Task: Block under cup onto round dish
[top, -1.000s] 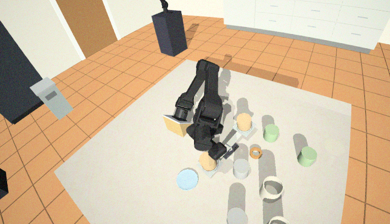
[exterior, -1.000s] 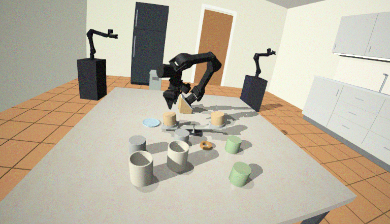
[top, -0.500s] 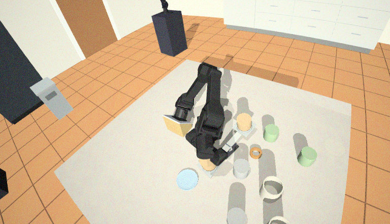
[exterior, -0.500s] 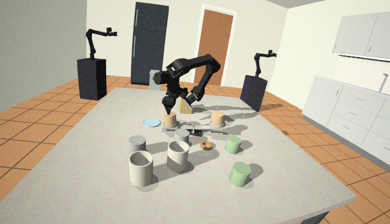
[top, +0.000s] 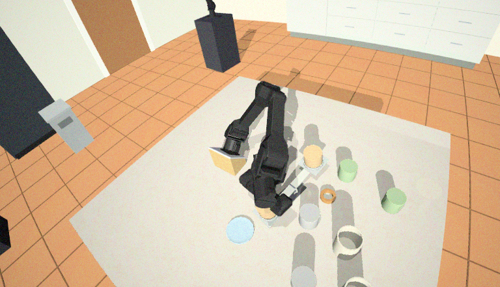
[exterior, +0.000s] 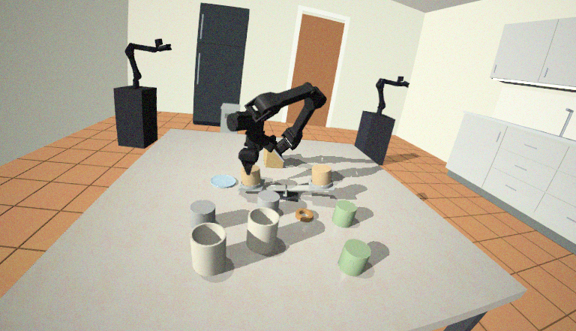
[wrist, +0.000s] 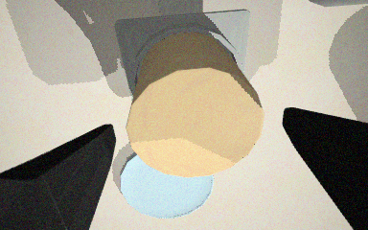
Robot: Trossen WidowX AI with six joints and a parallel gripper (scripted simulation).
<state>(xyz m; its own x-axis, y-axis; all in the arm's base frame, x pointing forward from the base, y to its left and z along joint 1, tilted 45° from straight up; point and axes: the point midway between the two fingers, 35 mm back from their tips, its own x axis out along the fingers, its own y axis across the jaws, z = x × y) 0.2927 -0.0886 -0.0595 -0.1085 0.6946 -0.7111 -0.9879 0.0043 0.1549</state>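
The grey block lies 5 cm below my gripper tip and 1 cm to the left of it. Round my gripper tip: light blue round dish: 11 cm to the right, 8 cm below, 4 cm behind.
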